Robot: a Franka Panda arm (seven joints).
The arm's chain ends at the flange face. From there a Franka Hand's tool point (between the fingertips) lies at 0.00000 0.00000 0.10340 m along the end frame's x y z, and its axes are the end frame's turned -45 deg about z.
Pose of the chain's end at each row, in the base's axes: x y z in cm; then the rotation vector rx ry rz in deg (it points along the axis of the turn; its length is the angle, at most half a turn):
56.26, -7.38, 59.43, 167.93, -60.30, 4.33
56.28, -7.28, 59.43, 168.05, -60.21, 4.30
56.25, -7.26, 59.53, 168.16, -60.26, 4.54
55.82, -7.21, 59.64, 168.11, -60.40, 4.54
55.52, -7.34, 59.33, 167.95, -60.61, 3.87
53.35, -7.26, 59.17, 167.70, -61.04, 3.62
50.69, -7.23, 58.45, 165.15, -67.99, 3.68
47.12, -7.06, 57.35, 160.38, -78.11, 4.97
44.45, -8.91, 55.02, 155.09, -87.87, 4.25
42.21, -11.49, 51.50, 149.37, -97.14, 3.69
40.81, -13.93, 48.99, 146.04, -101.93, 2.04
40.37, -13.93, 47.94, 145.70, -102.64, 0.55
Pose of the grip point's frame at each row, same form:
56.64, -7.81, 49.11, 177.30, 8.51, 3.08
56.66, -7.69, 49.11, 177.38, 8.64, 3.10
56.66, -7.66, 49.21, 177.43, 8.63, 3.39
56.23, -7.61, 49.32, 177.44, 8.48, 3.39
55.86, -7.73, 49.00, 177.54, 8.24, 2.72
53.65, -7.66, 48.84, 177.54, 7.75, 2.44
50.99, -7.62, 48.12, 177.82, 0.38, 2.57
47.52, -7.56, 47.03, 176.99, -10.72, 3.65
44.73, -9.42, 44.70, 176.03, -21.72, 2.90
42.39, -11.99, 41.17, 174.44, -32.45, 2.34
40.81, -14.35, 38.66, 173.59, -38.21, 0.76
40.24, -14.23, 37.61, 173.89, -39.07, -0.55

